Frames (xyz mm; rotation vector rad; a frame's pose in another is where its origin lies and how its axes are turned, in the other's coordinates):
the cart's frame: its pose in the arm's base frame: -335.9 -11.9 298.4 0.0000 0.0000 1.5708
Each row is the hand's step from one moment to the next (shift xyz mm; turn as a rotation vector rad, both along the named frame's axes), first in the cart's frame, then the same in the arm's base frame.
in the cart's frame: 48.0 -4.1 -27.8 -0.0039 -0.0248 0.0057
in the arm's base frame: 4.1 48.0 -27.8 0.0248 -0.0039 0.0057
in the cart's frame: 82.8 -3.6 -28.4 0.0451 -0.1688 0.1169
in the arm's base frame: 3.6 82.8 -28.4 0.1688 0.0451 0.1169
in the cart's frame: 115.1 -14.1 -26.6 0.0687 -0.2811 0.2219
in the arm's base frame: 14.1 115.1 -26.6 0.2811 0.0687 0.2219
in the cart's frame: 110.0 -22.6 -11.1 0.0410 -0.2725 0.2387
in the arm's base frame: 22.6 110.0 -11.1 0.2725 0.0410 0.2387
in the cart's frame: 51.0 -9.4 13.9 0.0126 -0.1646 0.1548
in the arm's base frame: 9.4 51.0 13.9 0.1646 0.0126 0.1548
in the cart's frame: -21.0 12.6 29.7 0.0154 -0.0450 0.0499
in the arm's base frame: -12.6 -21.0 29.7 0.0450 0.0154 0.0499
